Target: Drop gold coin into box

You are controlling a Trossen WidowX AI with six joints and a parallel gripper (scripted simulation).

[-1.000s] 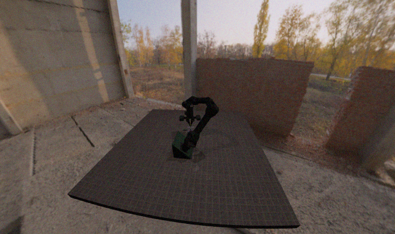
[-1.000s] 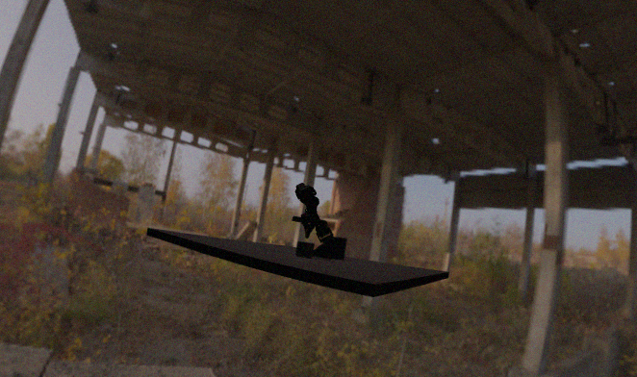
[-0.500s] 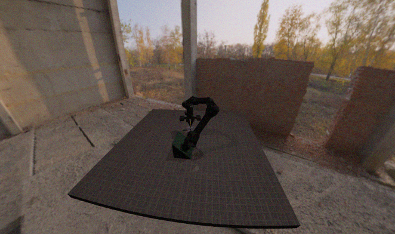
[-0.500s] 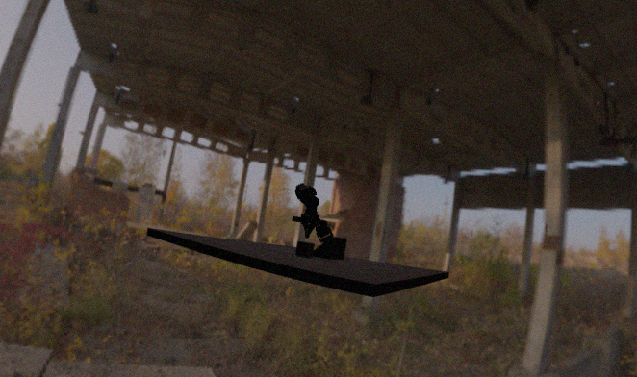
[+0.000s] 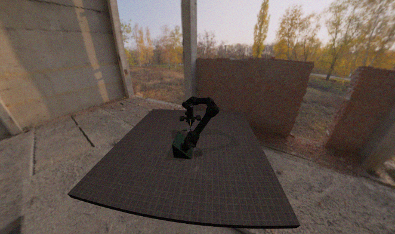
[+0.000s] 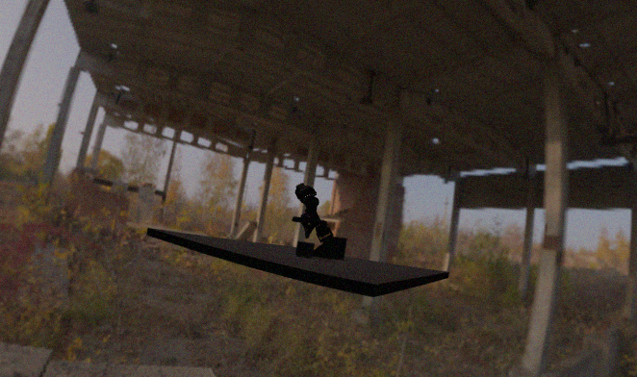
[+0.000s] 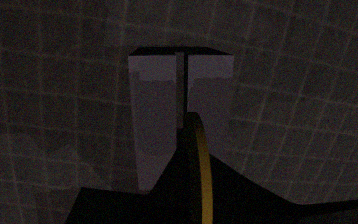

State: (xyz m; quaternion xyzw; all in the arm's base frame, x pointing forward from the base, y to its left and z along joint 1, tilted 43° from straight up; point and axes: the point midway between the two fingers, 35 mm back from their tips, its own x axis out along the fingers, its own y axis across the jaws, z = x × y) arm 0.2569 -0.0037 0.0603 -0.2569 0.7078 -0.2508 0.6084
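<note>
My gripper tip is now 20 mm below the gold coin.
</note>
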